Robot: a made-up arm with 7 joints.
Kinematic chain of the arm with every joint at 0, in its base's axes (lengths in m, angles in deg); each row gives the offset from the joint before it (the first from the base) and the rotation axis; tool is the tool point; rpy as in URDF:
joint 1: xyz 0 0 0 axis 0.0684 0.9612 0.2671
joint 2: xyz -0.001 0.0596 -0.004 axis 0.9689 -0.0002 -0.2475
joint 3: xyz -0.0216 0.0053 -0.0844 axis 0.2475 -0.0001 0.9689
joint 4: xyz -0.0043 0 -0.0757 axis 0.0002 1 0
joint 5: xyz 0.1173 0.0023 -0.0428 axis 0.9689 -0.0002 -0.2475
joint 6: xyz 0.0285 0 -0.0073 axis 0.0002 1 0
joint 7: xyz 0.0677 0 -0.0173 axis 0.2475 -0.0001 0.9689
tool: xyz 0 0 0 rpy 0 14.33 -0.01
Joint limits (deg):
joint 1: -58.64..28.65
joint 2: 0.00..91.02
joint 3: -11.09..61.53
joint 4: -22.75..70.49
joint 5: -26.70..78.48
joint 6: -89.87..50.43
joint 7: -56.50..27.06
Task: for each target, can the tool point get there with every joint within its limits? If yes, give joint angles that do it. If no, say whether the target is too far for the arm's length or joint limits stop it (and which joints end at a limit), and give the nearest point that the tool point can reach.
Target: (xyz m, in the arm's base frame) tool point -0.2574 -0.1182 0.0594
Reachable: no: joint limits stop it (at a limit: joint 1, joint 2, joint 3, joint 4, joint 5) | nearest point -0.0409 0.1130 0.1500 | short by 0.329 m
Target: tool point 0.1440 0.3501 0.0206
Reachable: yes | joints -15.70 82.35 54.06 57.65 64.85 -78.74 0.18
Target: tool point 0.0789 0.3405 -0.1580
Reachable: yes | joints 10.12 46.01 41.03 42.29 23.88 -47.19 -43.84
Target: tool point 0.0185 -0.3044 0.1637
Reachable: no: joint limits stop it (at a limit: joint 1, joint 2, joint 3, joint 4) | nearest point 0.1646 -0.0719 0.0477 | short by 0.298 m
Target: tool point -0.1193 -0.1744 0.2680
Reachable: no: joint limits stop it (at a limit: joint 1, joint 2, joint 4) | nearest point -0.0213 0.1018 0.1877 | short by 0.304 m
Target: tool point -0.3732 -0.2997 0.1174
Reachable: no: too far | nearest point -0.1657 -0.0158 -0.2674 | short by 0.521 m
